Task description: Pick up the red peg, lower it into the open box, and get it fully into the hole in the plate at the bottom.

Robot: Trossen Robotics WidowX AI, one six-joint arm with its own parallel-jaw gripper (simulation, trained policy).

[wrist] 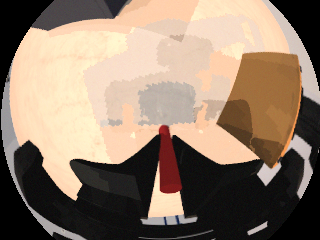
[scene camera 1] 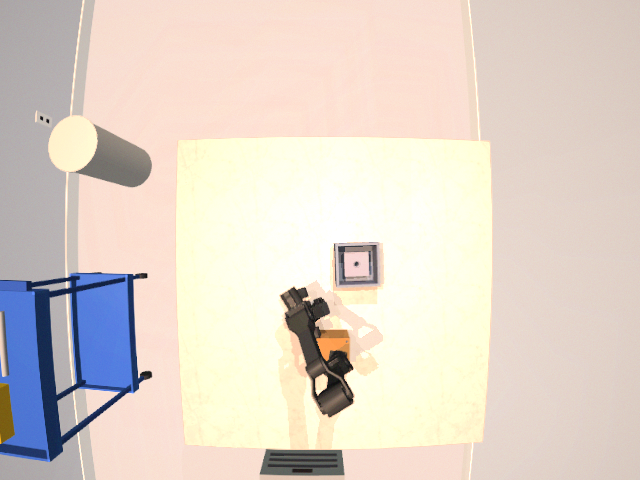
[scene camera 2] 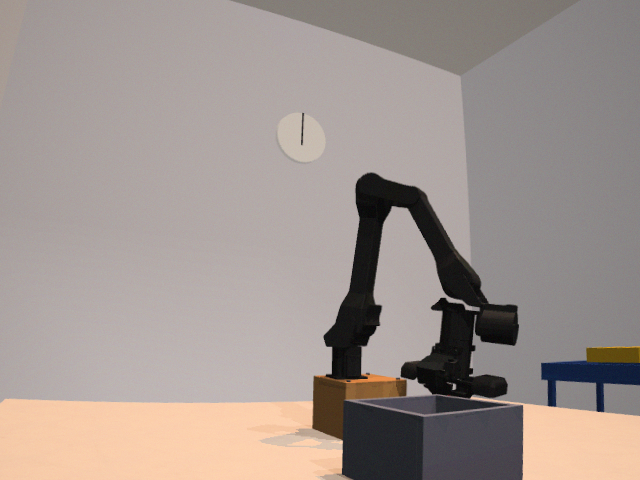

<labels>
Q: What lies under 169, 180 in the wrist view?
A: A red peg.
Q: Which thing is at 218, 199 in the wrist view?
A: The gripper.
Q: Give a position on a grey box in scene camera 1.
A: At 373, 280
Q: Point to a grey box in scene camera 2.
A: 435, 429
</labels>
